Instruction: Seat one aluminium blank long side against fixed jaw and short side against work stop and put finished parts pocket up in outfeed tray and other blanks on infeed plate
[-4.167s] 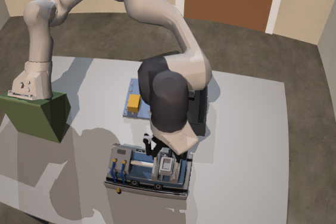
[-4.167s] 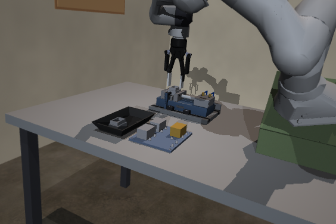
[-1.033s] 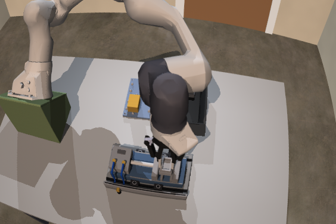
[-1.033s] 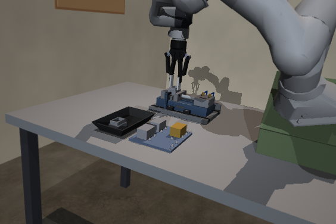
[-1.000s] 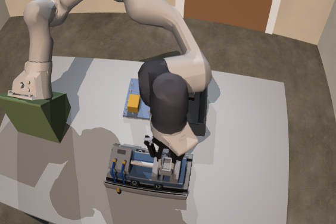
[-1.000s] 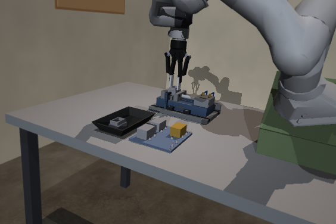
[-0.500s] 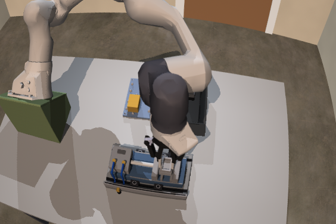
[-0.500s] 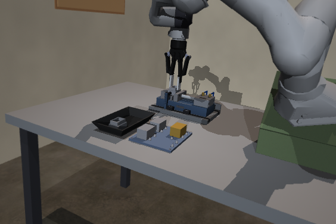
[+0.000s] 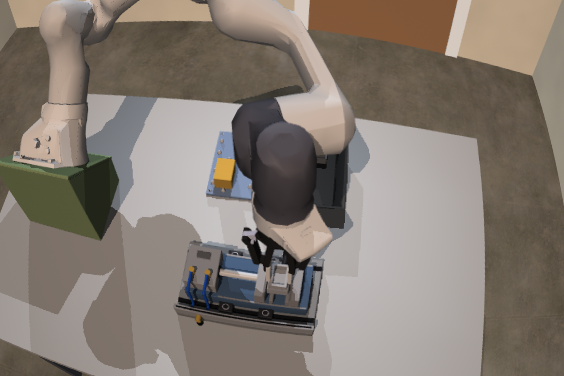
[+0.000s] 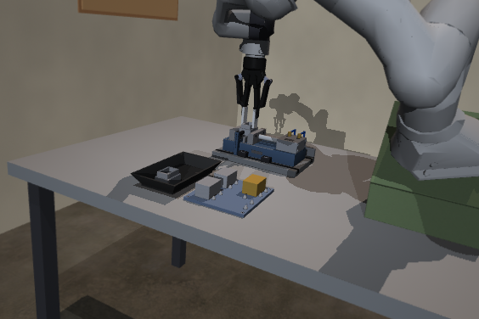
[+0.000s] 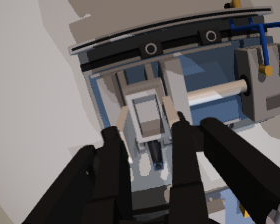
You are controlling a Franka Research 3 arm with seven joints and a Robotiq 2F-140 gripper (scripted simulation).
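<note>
Right now my hand is 60 mm past the blue vise, 10 mm to the right of it and 100 mm above it. The rest, counted from my hand: brass blank (130 mm behind, 300 mm to the left, 110 mm below); then aluminium blank (40 mm behind, 290 mm to the left, 110 mm below).
</note>
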